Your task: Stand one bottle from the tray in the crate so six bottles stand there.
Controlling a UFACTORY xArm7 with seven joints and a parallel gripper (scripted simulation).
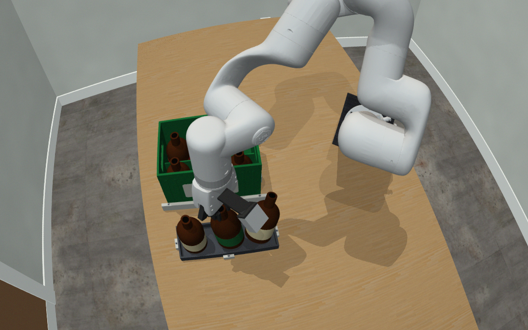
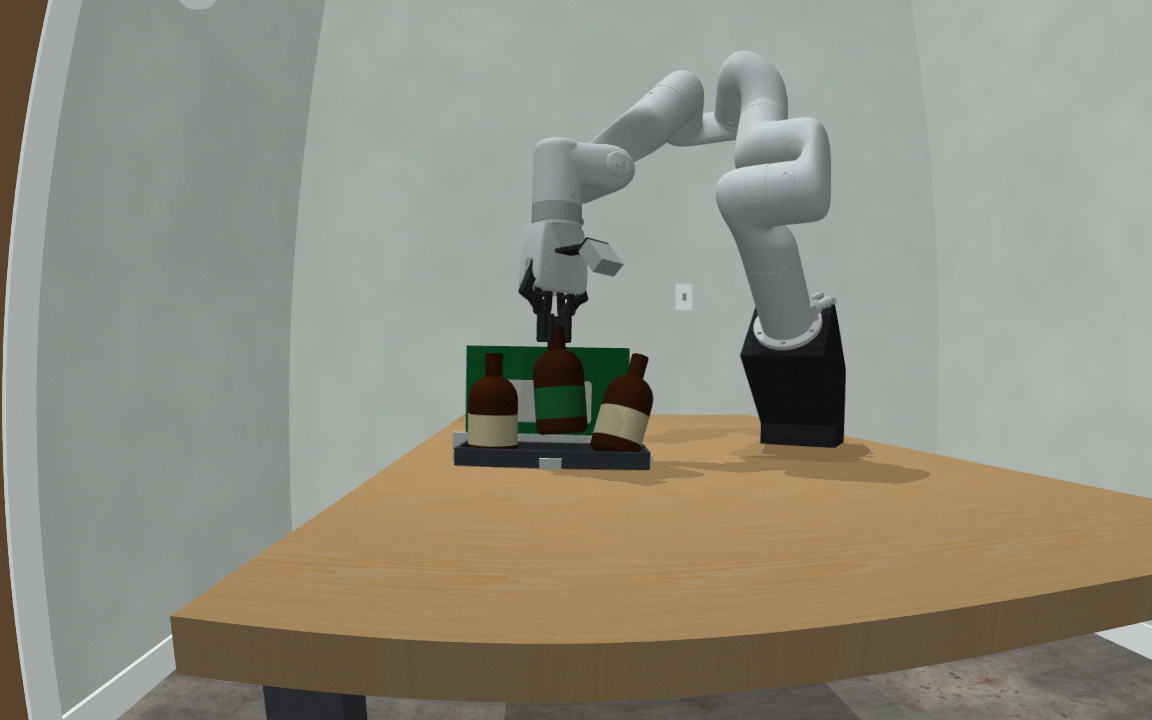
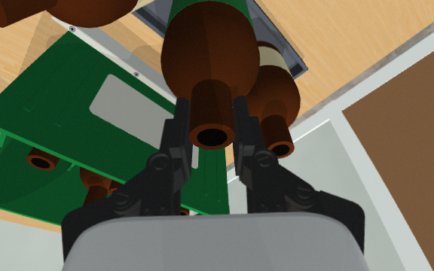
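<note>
The green-label bottle is 7 cm below my hand, 1 cm to the left of it and 1 cm behind it. The rest, counted from my hand: dark tray: 19 cm below; green crate: 21 cm to the right, 11 cm below, 5 cm ahead.
</note>
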